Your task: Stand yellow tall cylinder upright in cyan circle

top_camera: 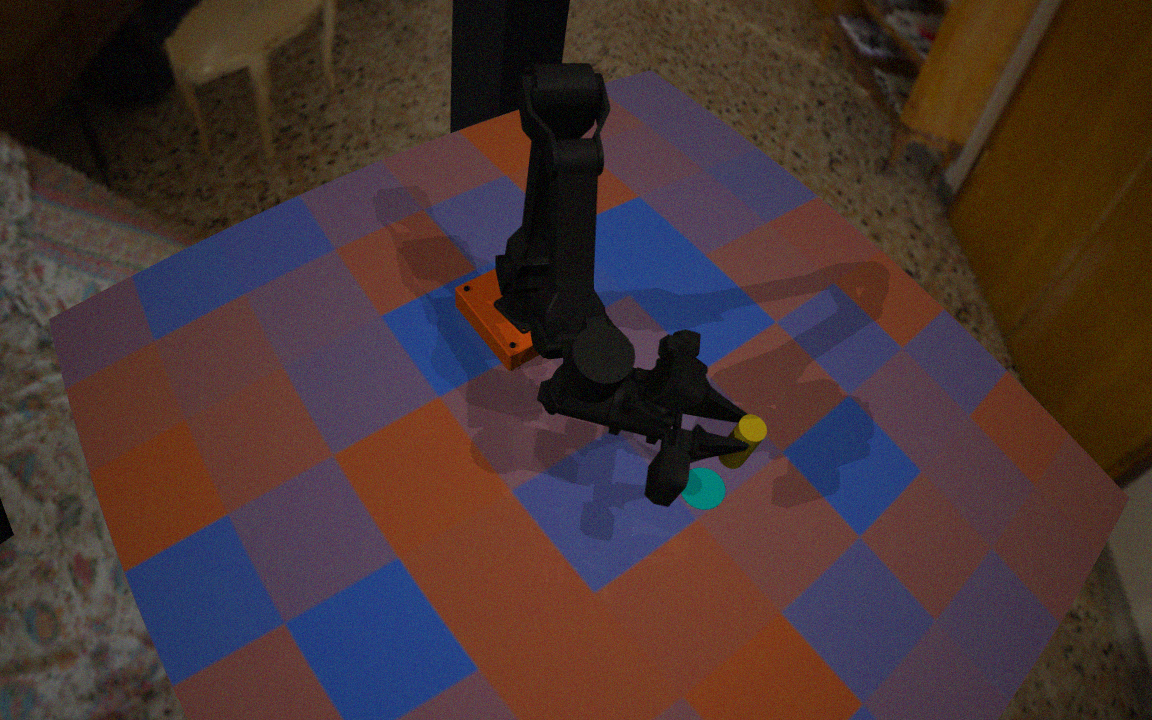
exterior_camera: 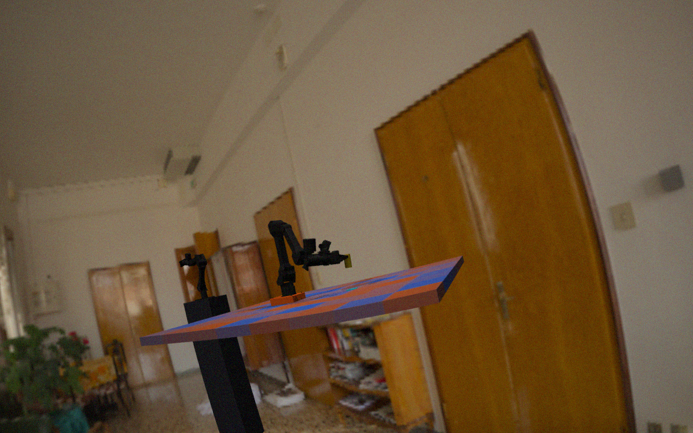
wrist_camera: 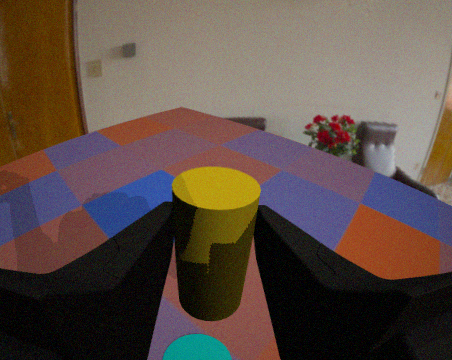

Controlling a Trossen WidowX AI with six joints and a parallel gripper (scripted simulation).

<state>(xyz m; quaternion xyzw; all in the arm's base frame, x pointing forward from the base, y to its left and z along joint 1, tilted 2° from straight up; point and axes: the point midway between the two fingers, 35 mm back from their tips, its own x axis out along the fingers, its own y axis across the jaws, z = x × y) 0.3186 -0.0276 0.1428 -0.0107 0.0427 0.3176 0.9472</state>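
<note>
Right now my gripper tip is 16 cm above the cyan circle and 1 cm past it. From my gripper tip the other things lie so: yellow cylinder (2 cm below).
</note>
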